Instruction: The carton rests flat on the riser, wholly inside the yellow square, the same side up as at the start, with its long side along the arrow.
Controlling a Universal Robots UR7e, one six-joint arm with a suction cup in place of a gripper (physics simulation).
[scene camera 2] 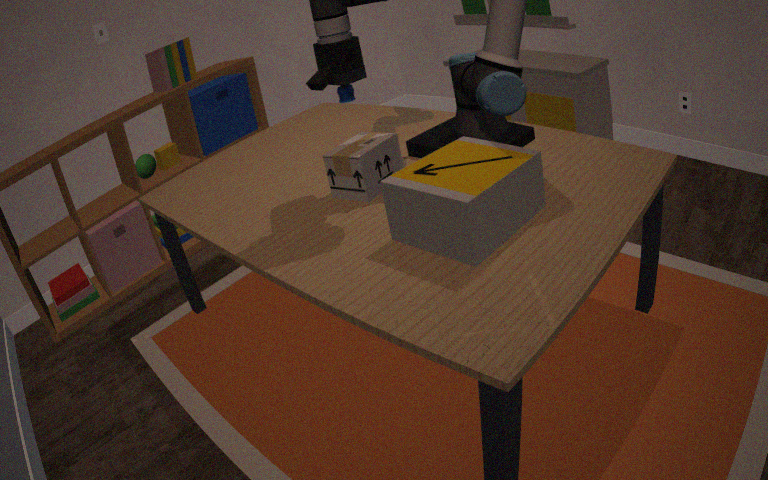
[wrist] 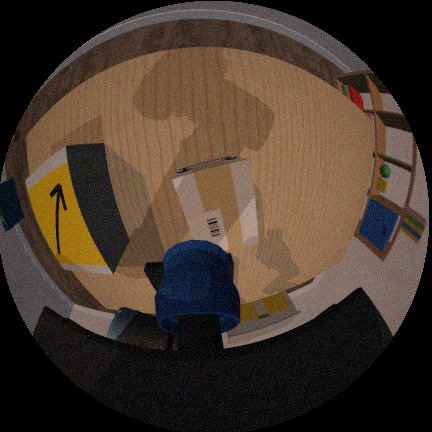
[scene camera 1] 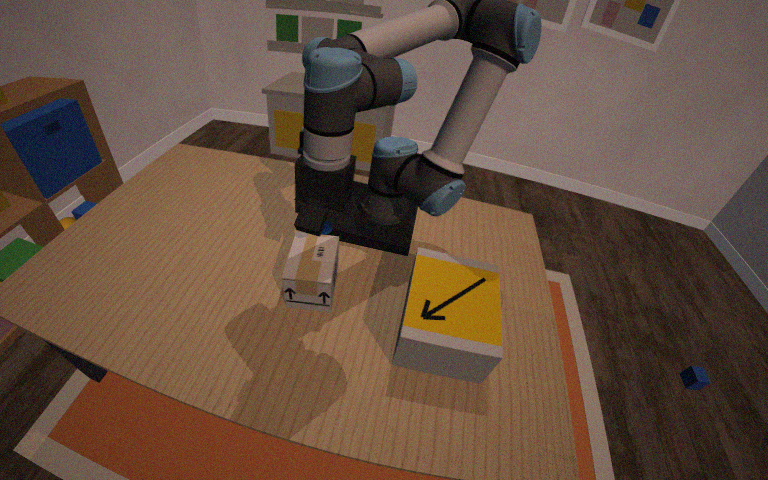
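Observation:
The carton stands on the table, left of the riser in scene camera 1. Its taped, labelled top faces up and its printed side arrows point up. The grey riser bears a yellow square with a black arrow. The carton's long side is at an angle to this arrow. My blue suction cup is open and holds nothing. It hangs in the air well above table height, apart from the carton, and hides part of its end in the wrist view.
The arm's dark base stands on the wooden table behind the carton and riser. A shelf unit with a blue bin stands beyond the table's left side. A cabinet is behind the arm.

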